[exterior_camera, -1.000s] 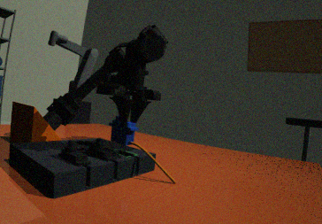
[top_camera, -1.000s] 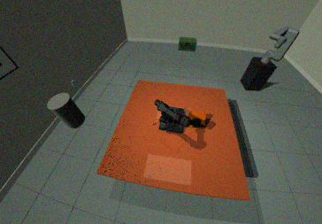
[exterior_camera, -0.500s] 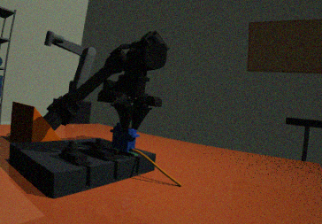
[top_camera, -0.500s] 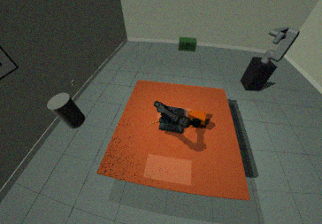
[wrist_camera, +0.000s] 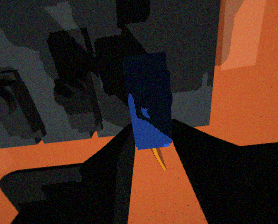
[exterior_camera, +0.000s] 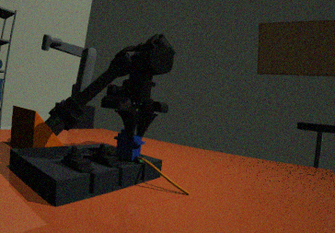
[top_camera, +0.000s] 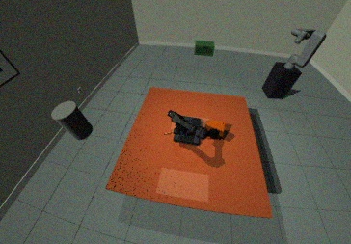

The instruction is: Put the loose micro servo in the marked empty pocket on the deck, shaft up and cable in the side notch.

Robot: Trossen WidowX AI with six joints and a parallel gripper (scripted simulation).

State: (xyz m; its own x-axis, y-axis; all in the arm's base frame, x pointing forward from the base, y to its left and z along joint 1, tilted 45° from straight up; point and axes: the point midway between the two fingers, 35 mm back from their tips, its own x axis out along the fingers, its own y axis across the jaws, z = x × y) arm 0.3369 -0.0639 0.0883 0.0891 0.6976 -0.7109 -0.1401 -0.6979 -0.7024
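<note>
My gripper tip is now 130 mm past the dark deck, 80 mm above it and 60 mm to the left of it.
</note>
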